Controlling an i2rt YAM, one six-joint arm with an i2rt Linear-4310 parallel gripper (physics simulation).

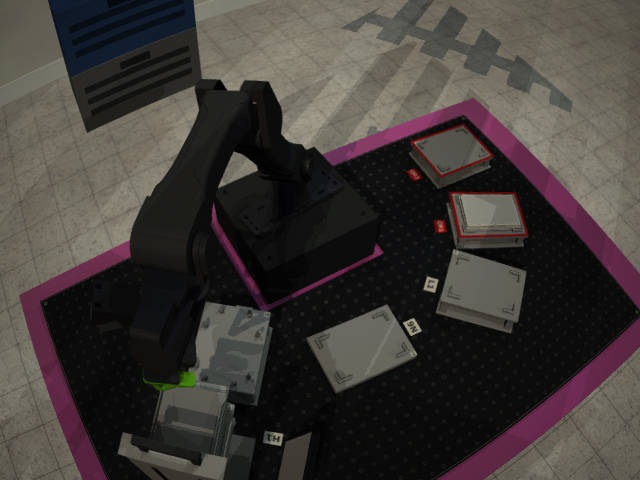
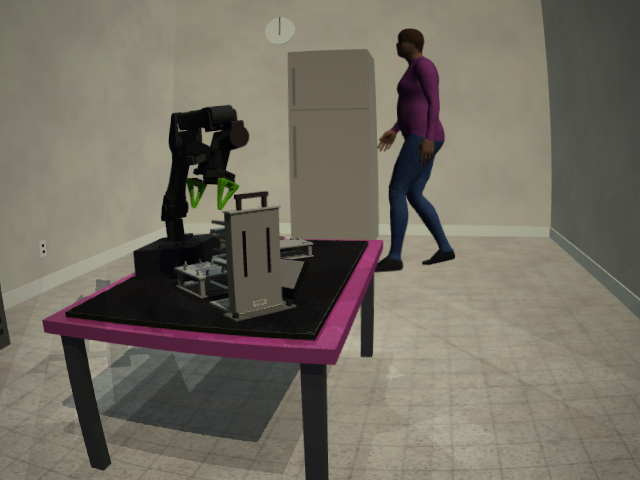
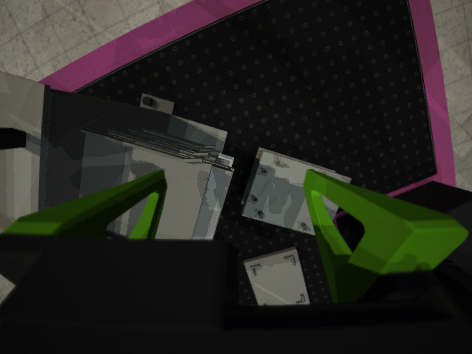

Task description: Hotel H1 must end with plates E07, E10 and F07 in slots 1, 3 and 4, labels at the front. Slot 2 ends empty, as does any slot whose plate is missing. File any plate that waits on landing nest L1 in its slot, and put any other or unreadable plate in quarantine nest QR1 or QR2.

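Places are measured from the arm's base along level axes (x right, y up, z back), in metres.
Pixels of known places: gripper, fingertip midpoint: [image 2: 206, 208] [image 3: 235, 177]; arm's base, origin of the base link: [image 1: 291, 203] [image 2: 176, 242] [image 3: 433, 272].
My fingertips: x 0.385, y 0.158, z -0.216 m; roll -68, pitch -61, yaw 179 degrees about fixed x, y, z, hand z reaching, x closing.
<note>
For each thing: its middle in the pictures, then the offset to it from my fingertips. "spot": a spot on its surface instead.
- Hotel H1, body centre: [image 3: 142, 170] [image 1: 192, 451] [image 2: 244, 250] dx +0.039, dy -0.104, dz -0.107 m
- Landing nest L1, body centre: [image 1: 483, 291] [image 2: 285, 248] dx -0.580, dy -0.222, dz -0.133 m
- Quarantine nest QR1, surface spot: [image 1: 520, 227] spot: dx -0.752, dy -0.205, dz -0.086 m
- Quarantine nest QR2, body centre: [image 1: 452, 154] dx -0.799, dy -0.227, dz +0.167 m
- flat nest N6, body centre: [image 1: 362, 347] [image 3: 278, 283] dx -0.328, dy -0.241, dz -0.068 m
- slanted panel, body centre: [image 1: 295, 469] [image 2: 287, 274] dx -0.082, dy -0.193, dz -0.198 m
Hotel H1 [image 1: 126, 445] [image 2: 255, 258] [image 3: 25, 105] is an upright grey rack with a black top handle. A pale plate [image 1: 191, 408] [image 3: 185, 185] shows at its upper opening, with several stacked edges under it. Slot numbers and plate labels cannot be read. My gripper [image 2: 207, 206] [image 3: 235, 177] has green fingers wide open, with nothing between them. It hangs above and beside the hotel's open side. Landing nest L1 [image 1: 483, 289] is bare. Quarantine nest QR1 [image 1: 522, 227] bears a pale plate [image 1: 488, 210] whose label cannot be read. Quarantine nest QR2 [image 1: 452, 149] is bare.
A grey stand with pins [image 1: 235, 356] [image 2: 199, 268] [image 3: 280, 192] stands close to the hotel's open side. A flat nest N6 [image 1: 361, 348] [image 3: 277, 277] lies between it and L1. A slanted panel [image 1: 295, 457] [image 2: 293, 273] stands beside the hotel. A person [image 2: 418, 103] is beyond the table.
</note>
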